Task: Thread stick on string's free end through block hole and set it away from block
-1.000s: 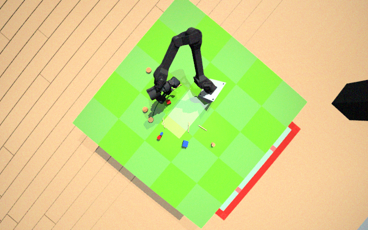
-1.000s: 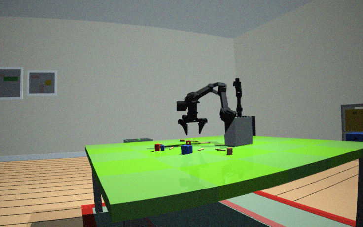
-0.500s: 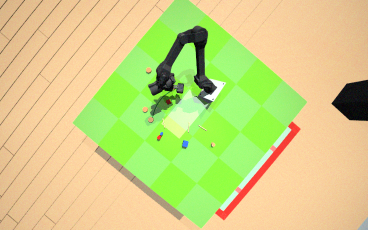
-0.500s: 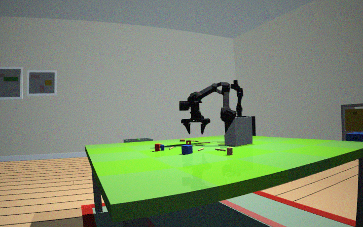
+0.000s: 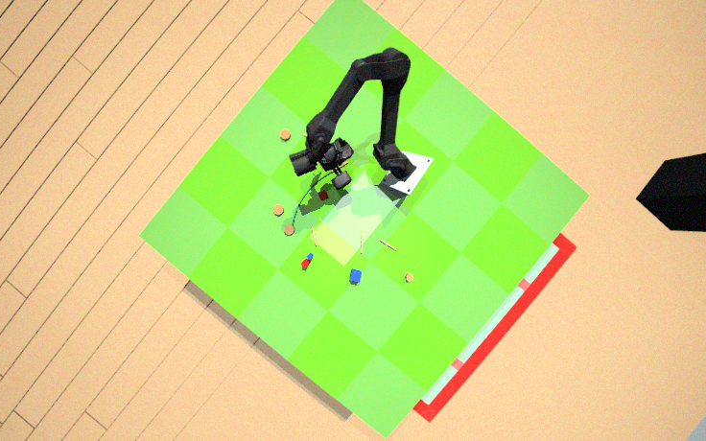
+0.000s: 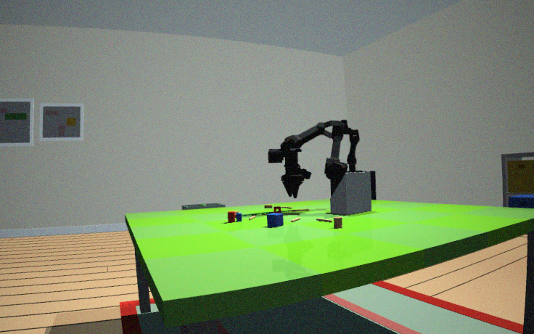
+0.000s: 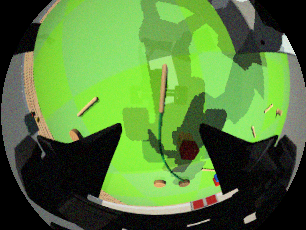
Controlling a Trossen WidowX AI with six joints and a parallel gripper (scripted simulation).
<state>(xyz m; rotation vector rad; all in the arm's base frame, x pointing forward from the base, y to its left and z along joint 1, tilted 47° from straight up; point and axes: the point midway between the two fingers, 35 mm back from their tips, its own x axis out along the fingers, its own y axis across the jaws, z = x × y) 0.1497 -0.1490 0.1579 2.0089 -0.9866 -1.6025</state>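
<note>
Now: the thin wooden stick 60 mm below my gripper tip, 20 mm behind it and 10 mm to the left of it. Also, from my gripper tip: red cylinder: 350 mm ahead, 150 mm to the left, 40 mm below; round wooden button: 290 mm ahead, 50 mm below, 20 mm to the left; red block: 100 mm ahead, 50 mm below, 40 mm to the left.
</note>
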